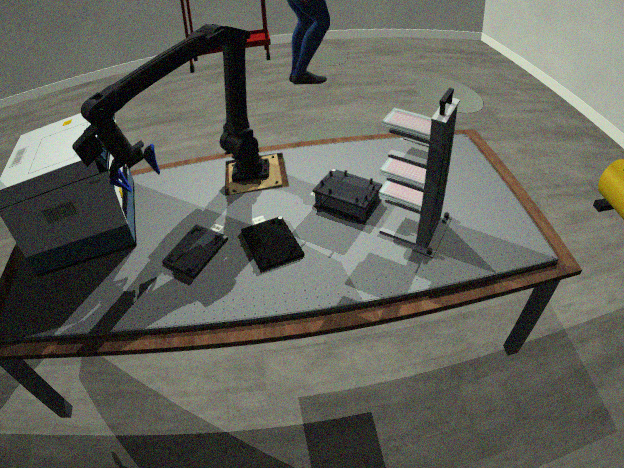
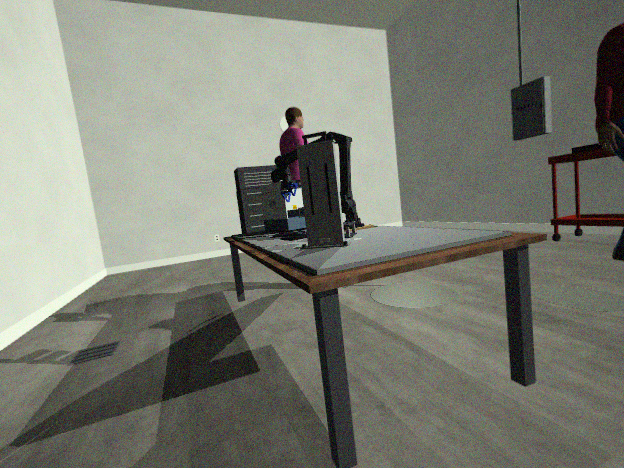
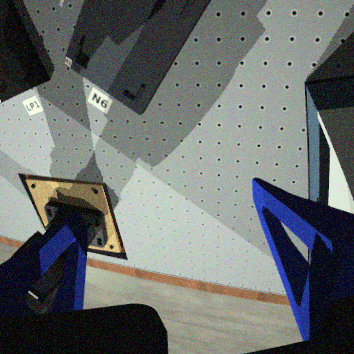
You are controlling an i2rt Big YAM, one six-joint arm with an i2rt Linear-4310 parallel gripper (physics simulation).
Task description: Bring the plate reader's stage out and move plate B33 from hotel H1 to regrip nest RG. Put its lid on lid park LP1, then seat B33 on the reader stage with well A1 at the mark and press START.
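Frame: origin at the arm's base, x ahead, y right, z down, level; centimetres.
Where they show: gripper, fingertip midpoint: point(image 1: 145, 182) point(image 2: 291, 199) point(image 3: 165, 204); arm's base at its link origin: point(image 1: 251, 171).
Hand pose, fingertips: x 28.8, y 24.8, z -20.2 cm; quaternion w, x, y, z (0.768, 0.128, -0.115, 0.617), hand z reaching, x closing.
Note:
Things, the pixels of their top centre, and the offset from my fingertips.
- plate reader at its top centre: point(image 1: 53, 143) point(image 2: 292, 182) dx -9.0, dy +31.4, dz -12.5 cm
- upper plate at its top centre: point(image 1: 412, 120) dx -0.4, dy -68.5, dz -12.1 cm
- middle plate at its top centre: point(image 1: 408, 168) dx -0.4, dy -68.5, dz +2.1 cm
- lower plate at its top centre: point(image 1: 406, 189) dx -0.4, dy -68.5, dz +9.2 cm
- Lid park LP1 at its top centre: point(image 1: 270, 238) point(image 2: 299, 233) dx +4.6, dy -32.2, dz +18.7 cm
- flat dark nest labelled N6 at its top centre: point(image 3: 124, 31) point(image 1: 193, 247) point(image 2: 288, 232) dx +5.9, dy -10.9, dz +18.9 cm
The plate reader point(image 1: 75, 216) point(image 2: 257, 193) point(image 3: 313, 150) is a white and dark grey box at the table's left end; its stage does not show extended. My gripper point(image 1: 143, 180) point(image 2: 289, 191) point(image 3: 165, 204) is open and empty, with blue fingers, in the air beside the reader's front. The hotel point(image 1: 437, 171) point(image 2: 320, 196) is a tall dark post at the right. It holds an upper plate point(image 1: 408, 120), a middle plate point(image 1: 403, 170) and a lower plate point(image 1: 401, 193); which is B33 cannot be read. Lid park LP1 point(image 1: 272, 244) point(image 3: 20, 55) is a low black block.
A flat dark nest labelled N6 point(image 1: 195, 251) point(image 3: 160, 65) lies between LP1 and the reader. A dark raised stand with pegs point(image 1: 347, 191) stands between LP1 and the hotel; its label is unreadable. The arm's base sits on a tan plate point(image 1: 276, 173) point(image 3: 107, 215) at the far edge.

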